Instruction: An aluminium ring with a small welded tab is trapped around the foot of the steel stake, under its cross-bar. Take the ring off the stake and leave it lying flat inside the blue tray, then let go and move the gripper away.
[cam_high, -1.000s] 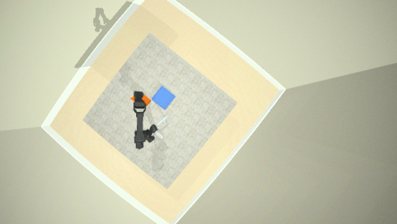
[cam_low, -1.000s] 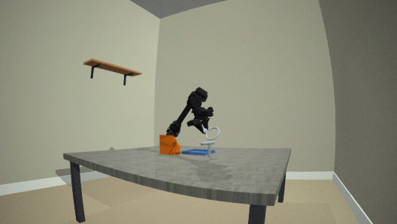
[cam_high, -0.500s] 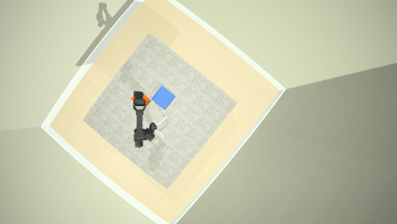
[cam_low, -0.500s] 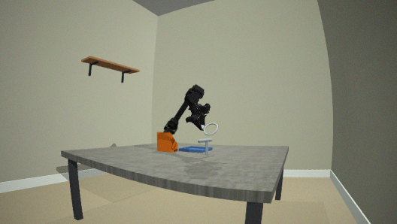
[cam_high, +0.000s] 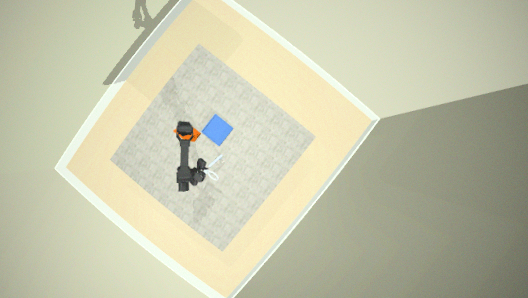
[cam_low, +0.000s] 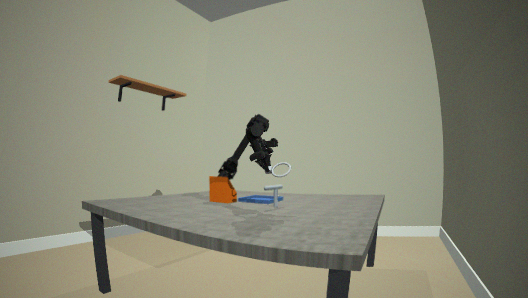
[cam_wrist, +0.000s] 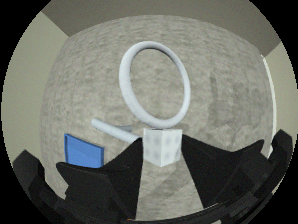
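My gripper tip is now 50 mm short of the aluminium ring, 10 mm to the right of it and 10 mm below it. From my gripper tip the other things lie so: blue tray (250 mm to the left, 200 mm behind, 170 mm below).
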